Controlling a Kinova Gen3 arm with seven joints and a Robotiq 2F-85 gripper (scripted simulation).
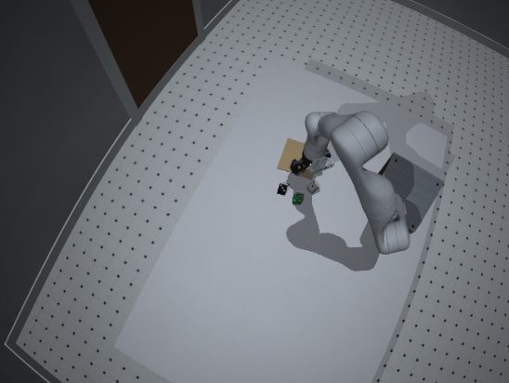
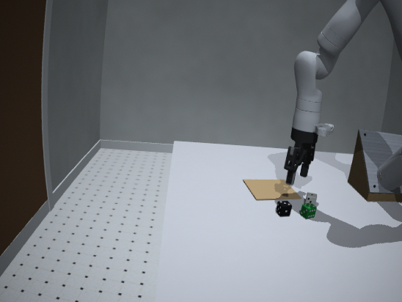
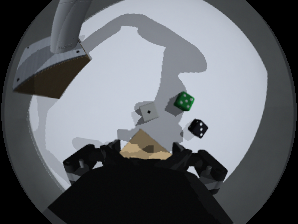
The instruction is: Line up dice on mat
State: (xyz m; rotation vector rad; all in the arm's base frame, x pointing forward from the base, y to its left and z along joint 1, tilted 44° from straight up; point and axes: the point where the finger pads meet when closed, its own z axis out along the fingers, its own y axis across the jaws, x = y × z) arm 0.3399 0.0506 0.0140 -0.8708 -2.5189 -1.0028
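Now: the black die 100 mm to the left of my hand, 50 mm below it and 50 mm ahead of it. Round my hand: green die: 110 mm to the left, 50 mm below, 20 mm behind; then white die: 50 mm below, 40 mm to the left, 40 mm behind; then tan mat: 60 mm below, 60 mm ahead, 50 mm to the right.
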